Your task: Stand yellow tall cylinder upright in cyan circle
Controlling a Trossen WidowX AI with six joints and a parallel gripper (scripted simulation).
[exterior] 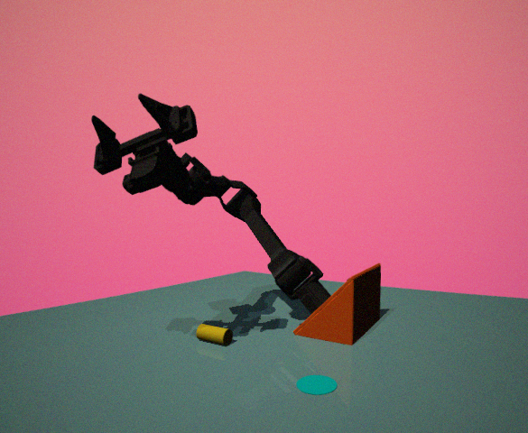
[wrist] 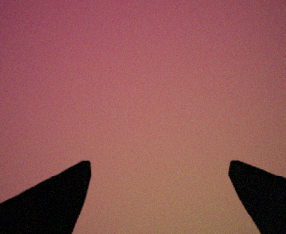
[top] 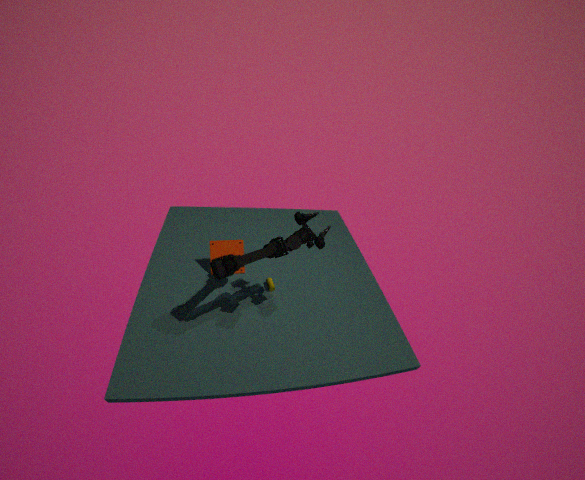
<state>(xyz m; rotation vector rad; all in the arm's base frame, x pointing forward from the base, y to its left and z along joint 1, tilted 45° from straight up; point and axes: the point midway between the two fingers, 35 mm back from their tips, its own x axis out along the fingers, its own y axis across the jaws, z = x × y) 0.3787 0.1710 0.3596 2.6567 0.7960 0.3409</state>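
Now: gripper tip 400 mm above the yellow cylinder, 210 mm past it and 10 mm to the left of it. The rest, counted from my gripper tip: cyan circle: 420 mm below, 240 mm to the left, 170 mm behind.
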